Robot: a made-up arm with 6 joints.
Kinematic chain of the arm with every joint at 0, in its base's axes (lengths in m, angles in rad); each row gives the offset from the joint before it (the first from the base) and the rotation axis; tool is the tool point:
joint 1: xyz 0 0 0.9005 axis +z
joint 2: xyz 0.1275 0 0 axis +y
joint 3: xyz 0 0 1.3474 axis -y
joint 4: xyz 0 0 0.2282 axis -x
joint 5: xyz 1.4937 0 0 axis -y
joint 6: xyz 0.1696 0 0 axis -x
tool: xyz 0 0 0
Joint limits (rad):
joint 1: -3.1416..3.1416
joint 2: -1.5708..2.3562
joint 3: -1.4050..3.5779
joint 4: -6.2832..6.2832
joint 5: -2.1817..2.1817
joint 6: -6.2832..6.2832
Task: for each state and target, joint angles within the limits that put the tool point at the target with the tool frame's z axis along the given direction. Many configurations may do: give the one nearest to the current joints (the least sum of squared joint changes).
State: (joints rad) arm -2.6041 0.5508 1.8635 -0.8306 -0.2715 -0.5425
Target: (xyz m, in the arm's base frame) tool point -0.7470 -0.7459 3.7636 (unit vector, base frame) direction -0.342 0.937 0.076
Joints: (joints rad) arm -2.3478 0.4334 1.6438 -0.7126 0.0874 -0.4135
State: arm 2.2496 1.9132 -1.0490 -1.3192 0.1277 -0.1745
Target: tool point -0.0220 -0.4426 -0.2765 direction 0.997 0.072 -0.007
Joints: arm 1.4476 2.2255 -0.8429 -1.3420 0.1984 -0.2033
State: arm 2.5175 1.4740 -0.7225 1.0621 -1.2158 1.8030
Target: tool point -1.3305 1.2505 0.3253 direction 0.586 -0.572 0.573
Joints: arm 2.4727 0.9136 -0.3468 1.2027 -1.4007 2.5089
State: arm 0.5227 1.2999 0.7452 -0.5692 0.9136 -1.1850
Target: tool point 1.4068 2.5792 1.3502 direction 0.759 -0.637 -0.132
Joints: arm 1.0857 1.0657 0.7290 -0.3363 0.8458 -1.3632
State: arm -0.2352 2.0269 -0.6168 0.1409 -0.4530 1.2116
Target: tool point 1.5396 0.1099 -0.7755 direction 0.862 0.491 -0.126
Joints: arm 0.0690 1.5710 -0.0892 -0.3282 -0.0639 0.7726
